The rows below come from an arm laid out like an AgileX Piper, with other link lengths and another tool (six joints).
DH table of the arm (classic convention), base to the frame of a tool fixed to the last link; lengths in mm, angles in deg. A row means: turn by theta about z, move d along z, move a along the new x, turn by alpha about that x. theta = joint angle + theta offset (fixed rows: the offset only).
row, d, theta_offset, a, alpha
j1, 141.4, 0, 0, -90
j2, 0, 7.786, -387.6, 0
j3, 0, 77.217, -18.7, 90
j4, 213.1, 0, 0, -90
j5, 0, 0, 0, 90
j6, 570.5, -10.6, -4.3, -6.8
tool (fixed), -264.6, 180, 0, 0
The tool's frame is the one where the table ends.
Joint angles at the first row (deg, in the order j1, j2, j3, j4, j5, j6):
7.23, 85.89, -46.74, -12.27, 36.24, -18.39
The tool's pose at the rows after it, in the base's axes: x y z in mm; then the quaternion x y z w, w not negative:
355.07 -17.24 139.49 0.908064 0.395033 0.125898 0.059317
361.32 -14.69 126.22 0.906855 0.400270 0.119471 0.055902
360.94 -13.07 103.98 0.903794 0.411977 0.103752 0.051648
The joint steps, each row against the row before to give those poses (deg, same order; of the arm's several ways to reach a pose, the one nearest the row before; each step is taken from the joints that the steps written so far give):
0.00, 2.41, 0.00, -1.49, -2.26, -0.05
0.00, 2.38, 0.59, -0.31, -2.20, 0.00
-0.01, 2.88, 2.21, -1.05, -3.29, 0.00

